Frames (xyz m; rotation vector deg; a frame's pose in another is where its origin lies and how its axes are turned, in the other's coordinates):
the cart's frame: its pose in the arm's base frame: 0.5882 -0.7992 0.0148 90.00 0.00 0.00
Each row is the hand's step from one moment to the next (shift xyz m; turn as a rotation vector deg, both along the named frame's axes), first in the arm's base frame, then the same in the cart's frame.
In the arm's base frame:
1: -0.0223 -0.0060 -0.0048 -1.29 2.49 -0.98
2: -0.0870 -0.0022 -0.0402 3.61 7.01 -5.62
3: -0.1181 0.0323 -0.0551 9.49 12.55 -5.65
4: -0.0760 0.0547 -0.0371 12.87 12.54 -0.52
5: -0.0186 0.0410 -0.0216 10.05 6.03 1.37
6: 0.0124 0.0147 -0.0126 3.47 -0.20 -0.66
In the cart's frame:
1: -0.0223 -0.0048 0.0060 -1.29 -0.98 -2.49
2: -0.0870 -0.0402 0.0022 3.61 -5.62 -7.01
3: -0.1181 -0.0551 -0.0323 9.49 -5.65 -12.55
4: -0.0760 -0.0371 -0.0547 12.87 -0.52 -12.54
5: -0.0186 -0.0216 -0.0410 10.05 1.37 -6.03
6: 0.0124 -0.0126 -0.0147 3.47 -0.66 0.20

